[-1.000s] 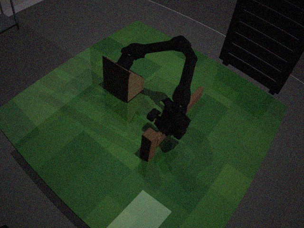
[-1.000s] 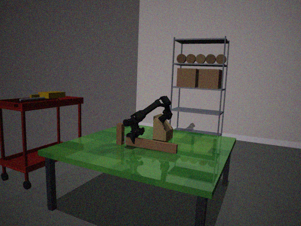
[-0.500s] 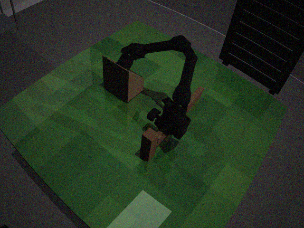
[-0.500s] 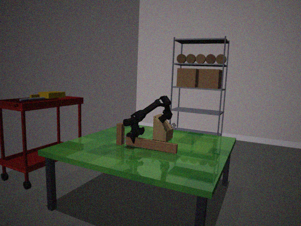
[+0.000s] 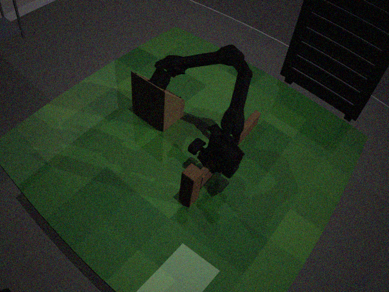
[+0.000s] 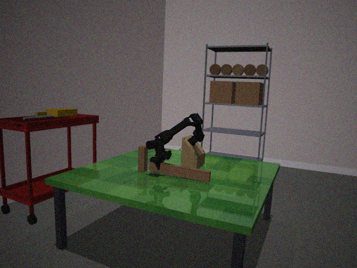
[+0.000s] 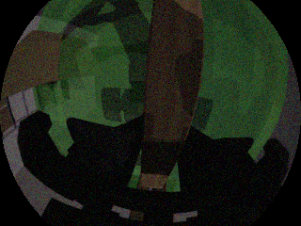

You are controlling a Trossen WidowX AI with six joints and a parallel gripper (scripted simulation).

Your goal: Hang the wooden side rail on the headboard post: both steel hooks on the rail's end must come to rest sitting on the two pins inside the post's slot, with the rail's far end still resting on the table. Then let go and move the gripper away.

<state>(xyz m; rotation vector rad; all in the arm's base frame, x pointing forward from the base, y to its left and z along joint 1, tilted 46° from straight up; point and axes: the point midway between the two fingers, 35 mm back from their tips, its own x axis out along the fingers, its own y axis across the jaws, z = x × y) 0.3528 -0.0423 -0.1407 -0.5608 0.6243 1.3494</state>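
The headboard post lies 10 mm behind my gripper tip, 130 mm to the right of it and 60 mm above it.
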